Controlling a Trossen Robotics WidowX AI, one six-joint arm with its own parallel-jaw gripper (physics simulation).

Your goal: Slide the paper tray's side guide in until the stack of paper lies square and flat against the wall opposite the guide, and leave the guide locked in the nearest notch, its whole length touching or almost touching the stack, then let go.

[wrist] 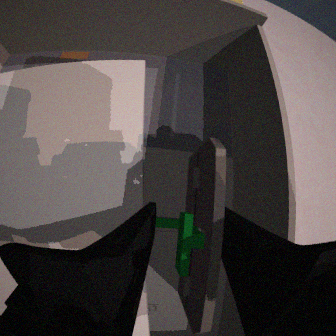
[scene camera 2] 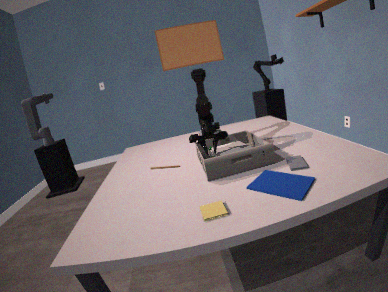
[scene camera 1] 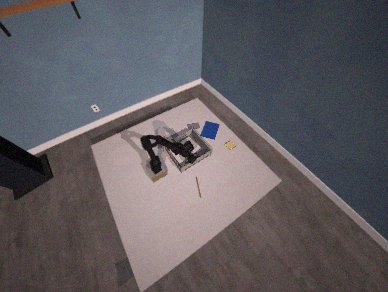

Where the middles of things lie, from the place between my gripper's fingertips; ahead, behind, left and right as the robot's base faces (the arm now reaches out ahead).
The side guide (wrist: 200,228) is 20 mm behind my hand and 10 mm below it. Round my hand: blue book (scene camera 2: 292,186) 370 mm ahead, 130 mm to the left, 50 mm below; white paper stack (wrist: 78,125) 110 mm to the left, 20 mm below, 10 mm ahead.
